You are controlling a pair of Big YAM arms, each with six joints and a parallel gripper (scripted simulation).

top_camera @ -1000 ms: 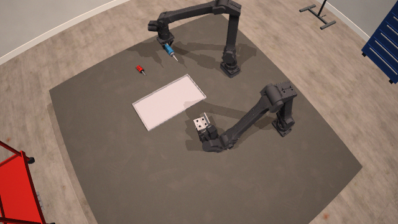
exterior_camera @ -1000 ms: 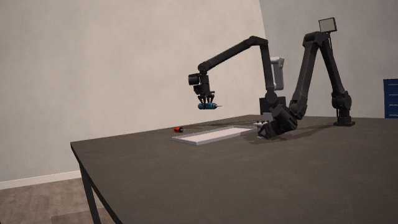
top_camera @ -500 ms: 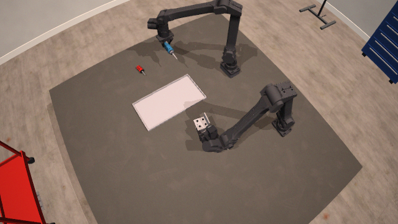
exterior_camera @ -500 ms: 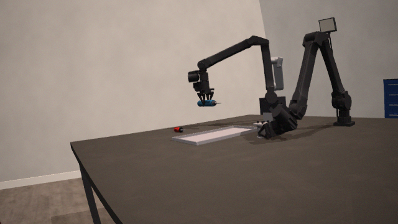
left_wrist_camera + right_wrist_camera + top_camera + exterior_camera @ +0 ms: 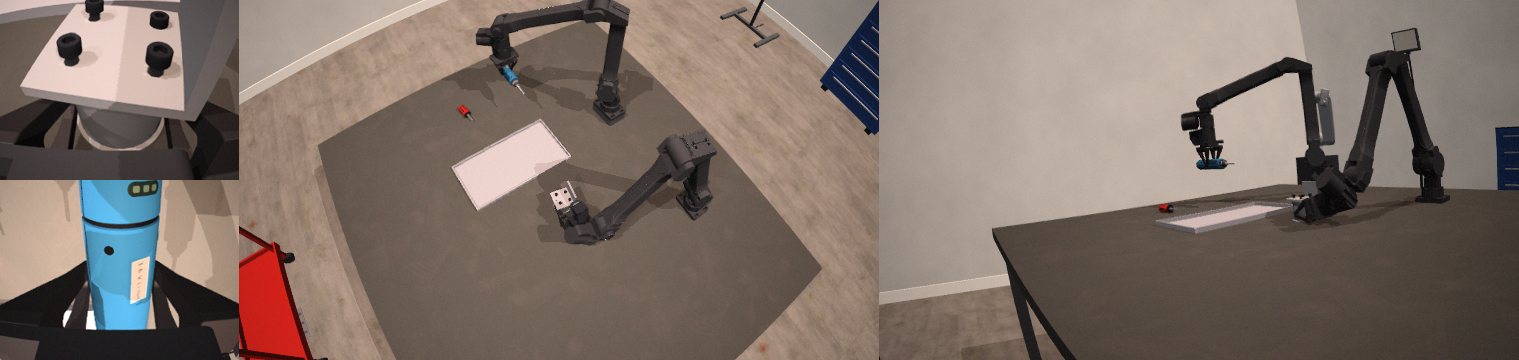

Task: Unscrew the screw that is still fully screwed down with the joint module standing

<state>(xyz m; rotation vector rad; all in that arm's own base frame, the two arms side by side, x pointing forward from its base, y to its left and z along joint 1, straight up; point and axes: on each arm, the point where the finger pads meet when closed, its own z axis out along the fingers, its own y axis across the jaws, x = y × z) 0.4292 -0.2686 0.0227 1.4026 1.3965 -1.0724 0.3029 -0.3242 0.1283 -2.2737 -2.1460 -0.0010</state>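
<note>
My left gripper is now 50 mm below the white bracket plate. Round my left hand: red tool (580 mm to the right, 90 mm ahead, 10 mm below); then flat white tray (260 mm to the right, 60 mm ahead, 20 mm below).
</note>
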